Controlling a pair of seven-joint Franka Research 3 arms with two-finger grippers.
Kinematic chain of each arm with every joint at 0, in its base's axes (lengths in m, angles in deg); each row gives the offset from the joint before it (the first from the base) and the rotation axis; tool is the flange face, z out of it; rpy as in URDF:
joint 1: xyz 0 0 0.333 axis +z
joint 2: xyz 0 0 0 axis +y
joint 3: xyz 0 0 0.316 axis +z
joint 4: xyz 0.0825 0 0 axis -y
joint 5: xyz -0.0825 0 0.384 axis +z
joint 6: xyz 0 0 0 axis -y
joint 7: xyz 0.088 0 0 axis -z
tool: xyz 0 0 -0.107 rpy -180 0 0
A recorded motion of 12 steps. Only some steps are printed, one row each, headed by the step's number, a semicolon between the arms.
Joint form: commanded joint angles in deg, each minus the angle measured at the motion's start. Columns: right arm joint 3, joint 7, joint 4, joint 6, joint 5, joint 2, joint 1; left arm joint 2, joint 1, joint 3, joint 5, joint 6, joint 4, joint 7.
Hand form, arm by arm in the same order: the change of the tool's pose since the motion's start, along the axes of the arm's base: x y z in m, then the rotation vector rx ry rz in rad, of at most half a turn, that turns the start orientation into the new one. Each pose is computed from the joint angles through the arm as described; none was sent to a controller.
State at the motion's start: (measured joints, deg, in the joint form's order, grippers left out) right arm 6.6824 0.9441 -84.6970 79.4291 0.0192 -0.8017 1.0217; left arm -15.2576 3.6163 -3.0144 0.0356 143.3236 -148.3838 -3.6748
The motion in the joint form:
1: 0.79 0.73 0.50 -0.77 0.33 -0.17 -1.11; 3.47 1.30 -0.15 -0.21 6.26 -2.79 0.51
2: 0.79 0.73 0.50 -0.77 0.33 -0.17 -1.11; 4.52 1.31 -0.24 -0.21 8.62 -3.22 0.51
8: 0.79 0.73 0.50 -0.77 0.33 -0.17 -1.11; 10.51 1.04 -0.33 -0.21 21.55 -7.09 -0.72
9: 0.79 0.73 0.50 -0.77 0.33 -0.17 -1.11; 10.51 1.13 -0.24 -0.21 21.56 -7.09 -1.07
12: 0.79 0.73 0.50 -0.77 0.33 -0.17 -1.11; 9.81 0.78 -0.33 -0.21 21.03 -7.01 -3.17
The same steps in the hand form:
1: -0.0023 -0.0024 0.0044 0.0039 0.0023 -0.0176; -0.0045 0.0089 -0.0359 -0.0034 -0.0001 0.0134
2: -0.0023 -0.0024 0.0044 0.0039 0.0023 -0.0176; -0.0034 0.0084 -0.0426 -0.0037 -0.0154 0.0117
8: -0.0023 -0.0024 0.0044 0.0039 0.0023 -0.0176; -0.0115 0.0054 -0.0896 -0.0123 -0.0695 0.0255
9: -0.0023 -0.0024 0.0044 0.0039 0.0023 -0.0176; -0.0115 0.0067 -0.0895 -0.0136 -0.0698 0.0346
12: -0.0023 -0.0024 0.0044 0.0039 0.0023 -0.0176; -0.0110 0.0035 -0.0848 -0.0208 -0.0745 0.0627

